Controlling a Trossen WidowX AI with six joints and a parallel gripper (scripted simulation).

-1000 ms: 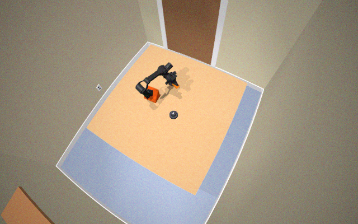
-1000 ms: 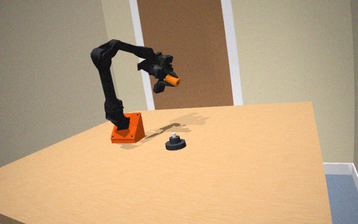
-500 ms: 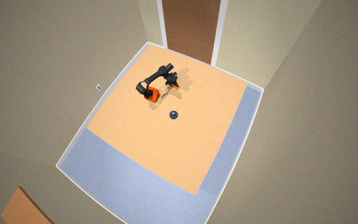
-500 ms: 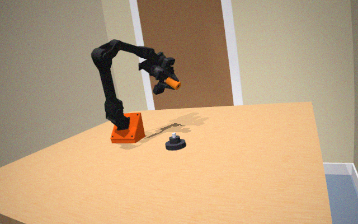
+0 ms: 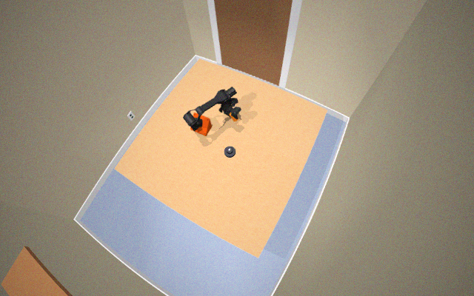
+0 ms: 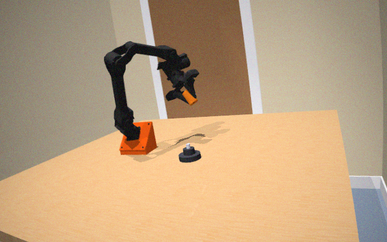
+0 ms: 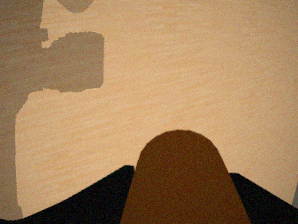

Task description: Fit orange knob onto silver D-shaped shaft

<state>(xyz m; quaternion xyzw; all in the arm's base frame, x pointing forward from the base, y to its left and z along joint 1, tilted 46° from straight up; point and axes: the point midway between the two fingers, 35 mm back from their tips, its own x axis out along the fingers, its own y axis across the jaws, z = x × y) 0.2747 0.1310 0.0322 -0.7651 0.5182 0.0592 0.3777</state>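
My gripper tip is now 20 mm past the orange knob, 10 mm to the right of it and 30 mm below it. From my gripper tip the other things lie so: round pedestal 20 mm ahead, 180 mm to the right, 160 mm below.
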